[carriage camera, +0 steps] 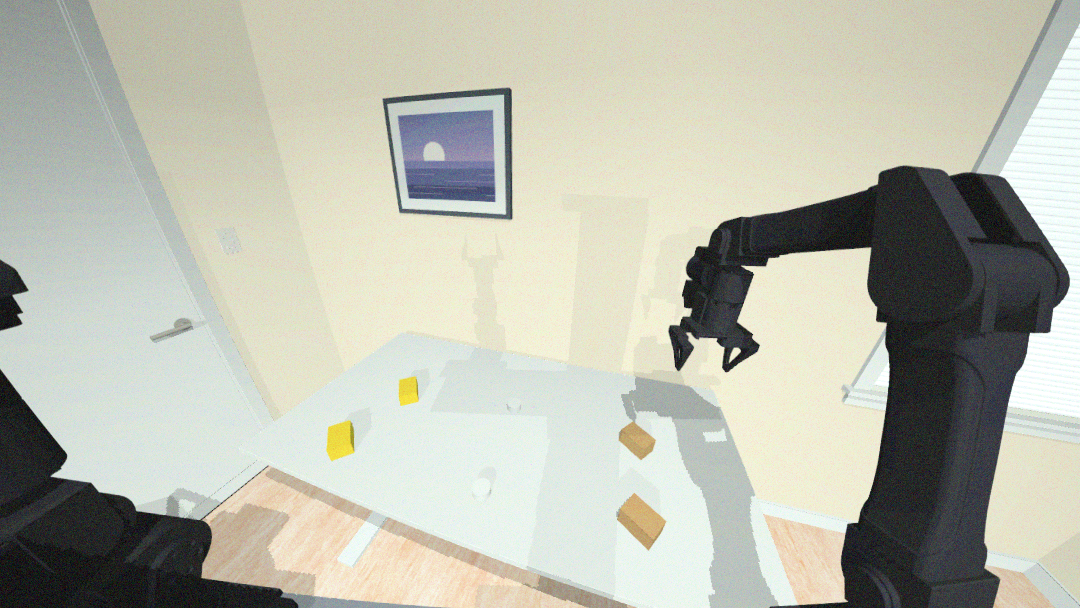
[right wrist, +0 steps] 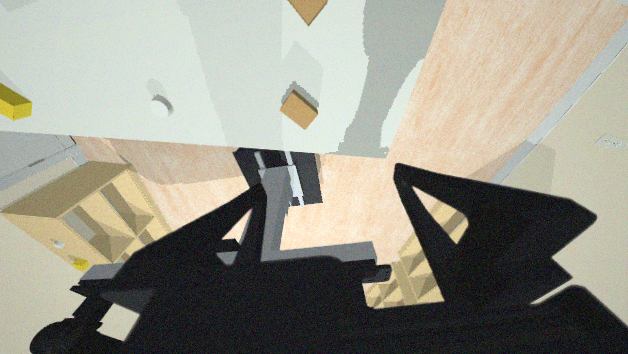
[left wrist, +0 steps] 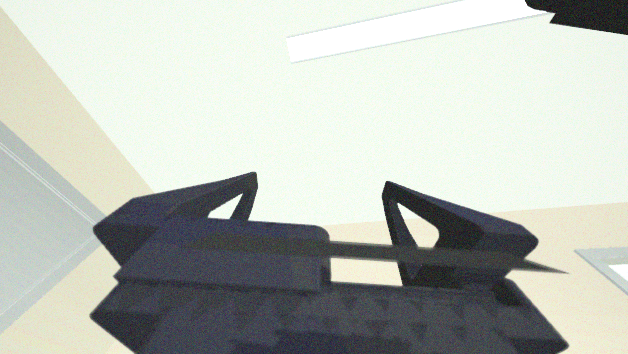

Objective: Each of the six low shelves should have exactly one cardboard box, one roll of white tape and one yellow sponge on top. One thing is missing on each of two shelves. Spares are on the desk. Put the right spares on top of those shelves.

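Two brown cardboard boxes stand on the right part of the white desk (carriage camera: 393, 483): a nearer box (carriage camera: 641, 521) and a farther box (carriage camera: 637, 440). Two white tape rolls lie mid-desk, a nearer roll (carriage camera: 481, 487) and a farther roll (carriage camera: 513, 405). Two yellow sponges are at the left, a nearer sponge (carriage camera: 340, 440) and a farther sponge (carriage camera: 408, 390). My right gripper (carriage camera: 702, 370) (right wrist: 327, 180) is open and empty, pointing down high above the desk's far right part. My left gripper (left wrist: 320, 183) is open and empty, pointing up towards the ceiling.
In the right wrist view, a wooden shelf (right wrist: 31, 198) with a white roll and a yellow sponge on top stands at the left. Another wooden shelf shows at the lower right, partly behind the finger. A picture (carriage camera: 447, 154) hangs on the wall behind the desk.
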